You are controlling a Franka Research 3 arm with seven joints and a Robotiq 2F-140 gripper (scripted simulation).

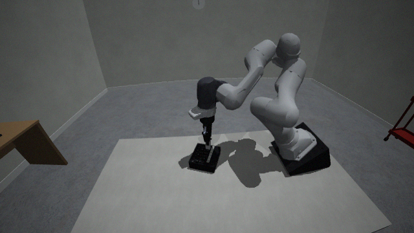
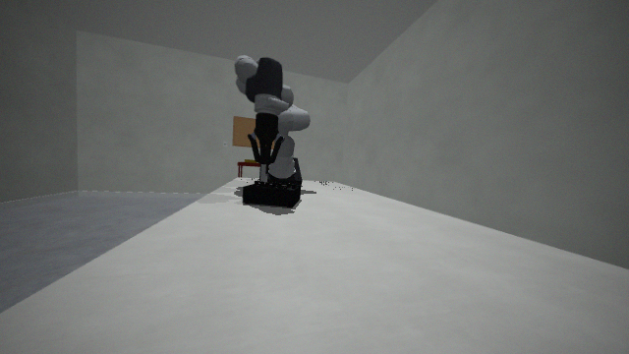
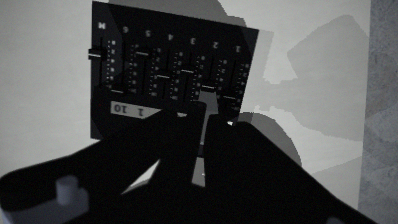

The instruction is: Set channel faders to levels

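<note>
The channel 1 fader cap lies 2 cm to the right of my hand and 3 cm below it. Round my hand: channel 2 fader cap: 2 cm ahead, 1 cm to the right, 3 cm below; then master fader cap: 7 cm ahead, 9 cm to the left, 3 cm below.
</note>
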